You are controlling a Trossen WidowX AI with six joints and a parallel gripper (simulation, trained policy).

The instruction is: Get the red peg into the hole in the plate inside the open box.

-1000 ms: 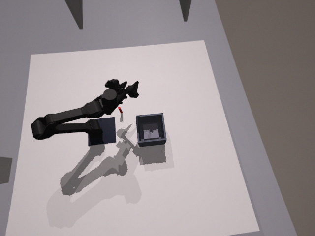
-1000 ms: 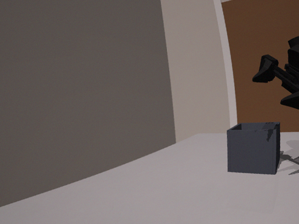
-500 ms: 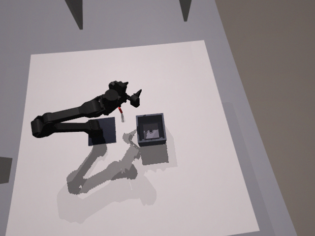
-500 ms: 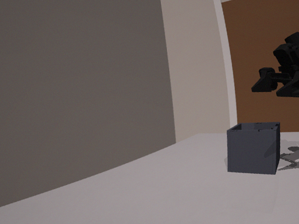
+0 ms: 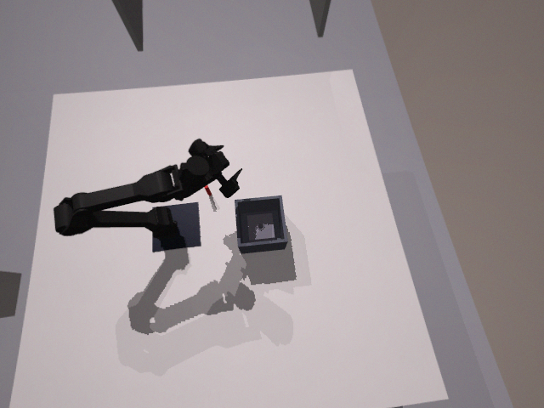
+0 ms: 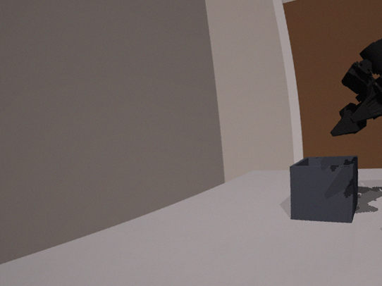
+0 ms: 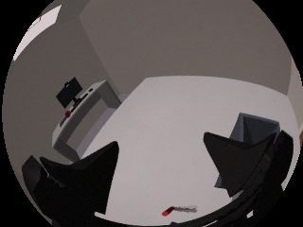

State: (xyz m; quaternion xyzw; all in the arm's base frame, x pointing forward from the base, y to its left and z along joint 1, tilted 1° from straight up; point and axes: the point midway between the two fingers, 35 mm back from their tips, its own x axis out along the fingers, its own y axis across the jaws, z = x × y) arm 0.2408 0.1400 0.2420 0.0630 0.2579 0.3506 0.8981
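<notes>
The red peg lies 19 cm below my gripper tip, 11 cm behind it and 3 cm to the right of it. Also, from my gripper tip: plate: 18 cm to the right, 18 cm below, 8 cm ahead.
</notes>
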